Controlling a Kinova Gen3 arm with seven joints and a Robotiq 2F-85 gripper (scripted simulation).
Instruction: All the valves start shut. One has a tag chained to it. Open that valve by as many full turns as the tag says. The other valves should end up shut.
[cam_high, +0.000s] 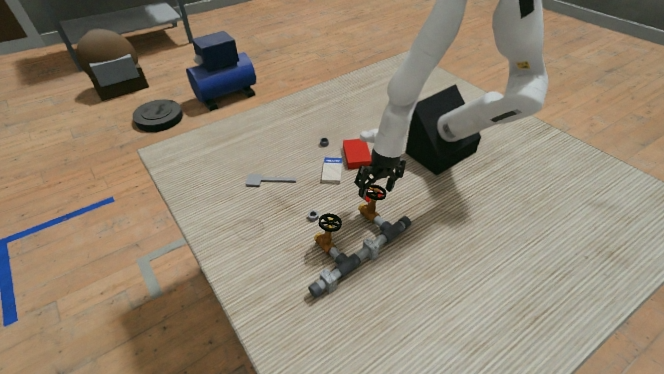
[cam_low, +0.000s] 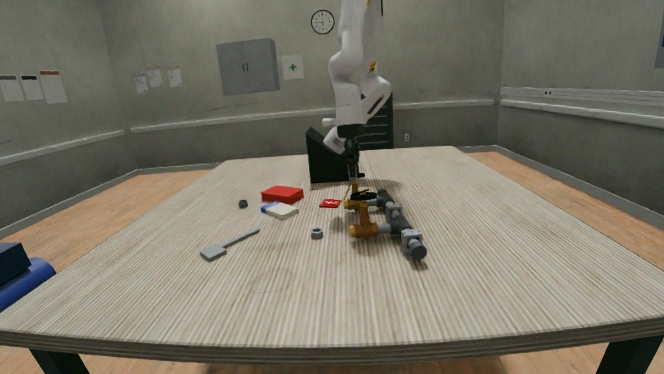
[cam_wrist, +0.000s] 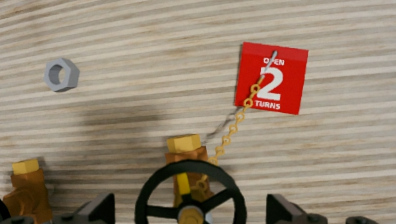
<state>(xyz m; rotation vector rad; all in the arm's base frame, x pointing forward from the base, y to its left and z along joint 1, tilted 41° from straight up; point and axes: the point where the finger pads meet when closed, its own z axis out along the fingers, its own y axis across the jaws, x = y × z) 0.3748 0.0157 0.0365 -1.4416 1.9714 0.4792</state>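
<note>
Now: hand 7 cm past the red tag, 8 cm to the left of it and 10 cm above it. The rest, counted from my hand: nut (13 cm ahead, 12 cm to the right, 10 cm below); red box (15 cm behind, 23 cm to the right, 9 cm below); grey flat tool (15 cm ahead, 34 cm to the right, 10 cm below).
</note>
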